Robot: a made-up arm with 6 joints.
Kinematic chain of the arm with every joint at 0, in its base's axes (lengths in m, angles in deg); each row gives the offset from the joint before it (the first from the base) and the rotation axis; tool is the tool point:
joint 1: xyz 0 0 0.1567 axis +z
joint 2: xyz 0 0.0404 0 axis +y
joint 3: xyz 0 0 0.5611 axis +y
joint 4: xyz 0 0 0.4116 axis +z
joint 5: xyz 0 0 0 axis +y
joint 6: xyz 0 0 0.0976 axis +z
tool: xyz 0 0 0
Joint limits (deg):
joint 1: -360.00..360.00
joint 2: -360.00..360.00
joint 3: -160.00..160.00
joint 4: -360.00..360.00
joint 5: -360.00..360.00
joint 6: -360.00..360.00
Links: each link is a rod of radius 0.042 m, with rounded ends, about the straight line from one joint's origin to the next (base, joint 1, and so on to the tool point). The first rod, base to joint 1, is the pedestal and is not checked.
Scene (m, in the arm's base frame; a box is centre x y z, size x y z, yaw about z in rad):
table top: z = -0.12
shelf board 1: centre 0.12 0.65 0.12 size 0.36 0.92 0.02 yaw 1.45
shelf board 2: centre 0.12 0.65 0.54 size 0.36 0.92 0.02 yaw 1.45
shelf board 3: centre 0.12 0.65 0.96 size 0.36 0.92 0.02 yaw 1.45
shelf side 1: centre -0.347 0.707 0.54 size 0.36 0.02 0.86 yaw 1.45
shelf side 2: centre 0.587 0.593 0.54 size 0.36 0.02 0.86 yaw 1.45
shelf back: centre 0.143 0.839 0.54 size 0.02 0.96 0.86 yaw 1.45
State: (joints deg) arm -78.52 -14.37 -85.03 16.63 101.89 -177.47
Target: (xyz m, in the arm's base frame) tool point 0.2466 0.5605 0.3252
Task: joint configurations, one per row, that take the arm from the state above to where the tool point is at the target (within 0.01 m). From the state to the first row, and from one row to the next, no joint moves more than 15 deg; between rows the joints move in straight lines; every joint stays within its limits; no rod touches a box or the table.
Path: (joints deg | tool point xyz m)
1: -75.92 -1.87 -97.64 15.14 90.46 -186.02 | -0.0429 0.4419 0.7425
2: -73.33 10.63 -110.25 13.64 79.03 -194.56 | -0.0361 0.3401 0.7281
3: -70.73 23.13 -122.85 12.15 67.60 -203.11 | -0.0221 0.2432 0.6839
4: -84.65 8.55 -130.68 16.77 80.15 -194.56 | 0.0372 0.3332 0.5617
5: -98.58 -6.02 -138.51 21.39 92.70 -186.02 | 0.1302 0.3535 0.4359
6: -112.50 -20.59 -146.33 26.02 105.25 -177.47 | 0.2160 0.3079 0.3252
7: -110.50 -25.58 -135.16 24.89 103.93 -177.47 | 0.2333 0.3947 0.3248
8: -108.50 -30.58 -123.98 23.75 102.61 -177.47 | 0.2434 0.4794 0.3248
9: -106.50 -35.57 -112.80 22.62 101.29 -177.47 | 0.2466 0.5605 0.3252

